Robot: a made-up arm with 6 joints.
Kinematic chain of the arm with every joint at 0, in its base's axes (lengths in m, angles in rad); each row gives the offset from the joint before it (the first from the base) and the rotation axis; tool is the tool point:
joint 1: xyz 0 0 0.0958 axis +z
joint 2: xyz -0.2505 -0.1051 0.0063 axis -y
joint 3: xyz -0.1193 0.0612 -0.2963 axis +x
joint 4: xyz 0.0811 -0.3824 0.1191 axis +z
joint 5: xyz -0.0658 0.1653 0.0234 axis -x
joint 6: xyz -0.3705 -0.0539 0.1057 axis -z
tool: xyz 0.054 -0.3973 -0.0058
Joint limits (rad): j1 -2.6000..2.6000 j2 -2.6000..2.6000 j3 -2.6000..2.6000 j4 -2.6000..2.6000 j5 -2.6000..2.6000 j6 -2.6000..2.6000
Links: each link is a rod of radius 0.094 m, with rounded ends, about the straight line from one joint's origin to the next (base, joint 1, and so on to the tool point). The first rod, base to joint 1, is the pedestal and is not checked.
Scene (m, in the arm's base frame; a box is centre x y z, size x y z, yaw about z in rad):
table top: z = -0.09
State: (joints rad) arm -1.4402 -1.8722 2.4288 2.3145 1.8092 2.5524
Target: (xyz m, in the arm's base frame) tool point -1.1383 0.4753 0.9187
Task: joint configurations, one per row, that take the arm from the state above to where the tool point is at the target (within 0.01 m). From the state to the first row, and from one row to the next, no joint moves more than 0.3 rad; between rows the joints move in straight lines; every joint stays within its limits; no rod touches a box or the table.
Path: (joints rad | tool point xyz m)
1: -1.2004 -2.0178 2.2791 2.3439 1.8542 2.5619 | 0.2017 1.4473 0.2468
2: -0.9605 -2.1633 2.1295 2.3733 1.8991 2.5714 | -0.2766 1.4280 0.4203
3: -0.7207 -2.3089 1.9798 2.4027 1.9441 2.5810 | -0.6980 1.2282 0.5983
4: -0.4808 -2.4544 1.8302 2.4321 1.9891 2.5905 | -0.9984 0.8897 0.7681
5: -0.2410 -2.6000 1.6805 2.4615 2.0340 2.6000 | -1.1383 0.4753 0.9187

